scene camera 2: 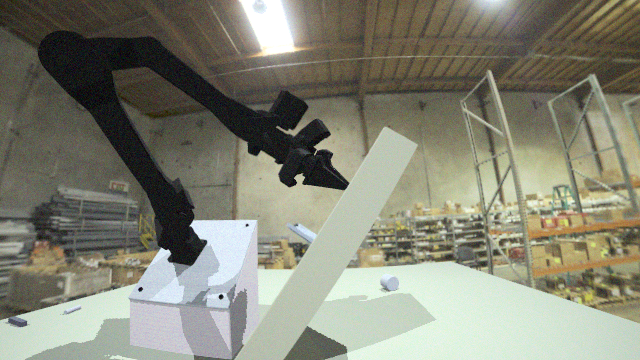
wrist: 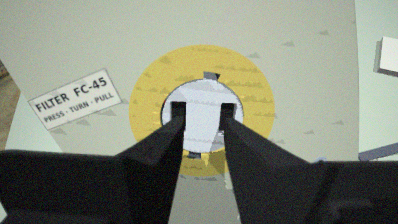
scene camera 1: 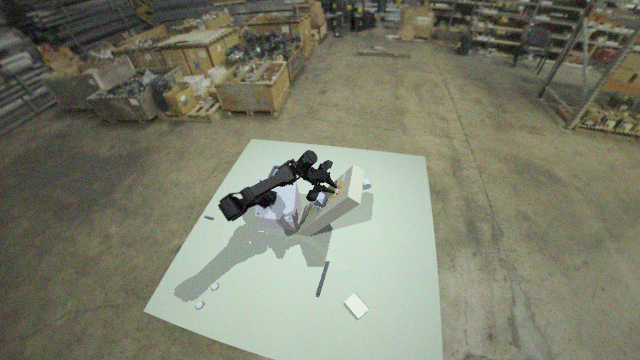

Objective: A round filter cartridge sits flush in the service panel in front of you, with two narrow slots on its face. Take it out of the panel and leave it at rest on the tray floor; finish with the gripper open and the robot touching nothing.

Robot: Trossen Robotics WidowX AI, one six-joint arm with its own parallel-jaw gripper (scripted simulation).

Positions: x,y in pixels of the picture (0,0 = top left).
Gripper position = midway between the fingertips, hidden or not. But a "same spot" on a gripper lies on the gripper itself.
The gripper shows in scene camera 2 (347,187), in the wrist view and in scene camera 1. The same spot on the gripper: (wrist: 144,176) is (scene camera 1: 328,179).
